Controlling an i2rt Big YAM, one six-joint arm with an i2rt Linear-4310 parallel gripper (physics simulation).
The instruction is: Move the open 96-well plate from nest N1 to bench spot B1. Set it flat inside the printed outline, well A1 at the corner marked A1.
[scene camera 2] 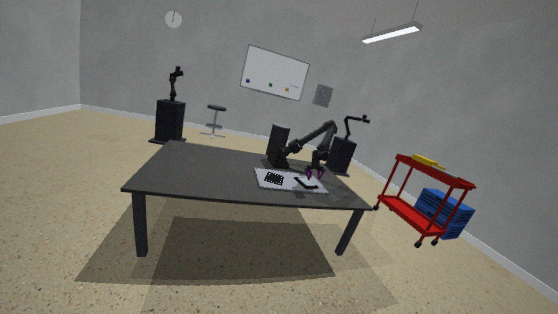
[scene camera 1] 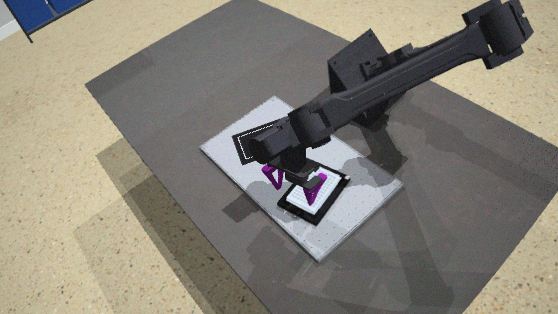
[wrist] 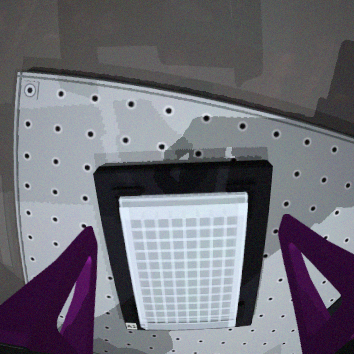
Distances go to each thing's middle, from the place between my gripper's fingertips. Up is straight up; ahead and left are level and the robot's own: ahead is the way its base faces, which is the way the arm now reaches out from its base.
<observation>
Now: the white well plate [scene camera 1: 296, 197] 70 mm behind my hand, 50 mm below it and 20 mm to the right of it.
</observation>
